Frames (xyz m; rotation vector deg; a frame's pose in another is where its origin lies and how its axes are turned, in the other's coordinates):
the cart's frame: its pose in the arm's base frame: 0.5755 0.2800 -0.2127 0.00 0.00 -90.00
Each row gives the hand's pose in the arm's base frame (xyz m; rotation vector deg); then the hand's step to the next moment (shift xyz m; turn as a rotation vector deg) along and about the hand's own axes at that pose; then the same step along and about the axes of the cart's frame.
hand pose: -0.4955 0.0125 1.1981 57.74 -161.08 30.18
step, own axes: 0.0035 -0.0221 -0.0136 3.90 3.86 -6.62
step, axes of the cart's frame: 0.0131 0.0111 0.0198 -2.82 -5.56 5.92
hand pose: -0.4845 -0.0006 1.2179 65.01 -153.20 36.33
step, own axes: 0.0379 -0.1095 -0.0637 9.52 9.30 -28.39
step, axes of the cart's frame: 0.0641 0.0515 0.1036 -12.25 -13.61 25.45
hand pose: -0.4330 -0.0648 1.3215 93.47 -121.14 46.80
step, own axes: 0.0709 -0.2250 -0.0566 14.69 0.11 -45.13
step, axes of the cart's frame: 0.0568 0.1917 0.1374 -17.29 -7.46 43.57
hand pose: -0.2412 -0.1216 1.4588 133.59 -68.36 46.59
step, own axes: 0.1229 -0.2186 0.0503 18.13 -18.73 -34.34
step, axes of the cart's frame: -0.0197 0.2538 0.0244 -19.51 13.12 36.14
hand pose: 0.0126 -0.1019 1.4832 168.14 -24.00 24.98
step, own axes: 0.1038 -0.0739 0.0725 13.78 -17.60 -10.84
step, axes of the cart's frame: -0.0309 0.1362 -0.0446 -15.24 14.98 12.67
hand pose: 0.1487 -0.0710 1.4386 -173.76 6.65 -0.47
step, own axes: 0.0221 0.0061 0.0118 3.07 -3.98 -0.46
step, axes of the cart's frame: 0.0065 0.0217 -0.0124 -3.66 3.36 0.89
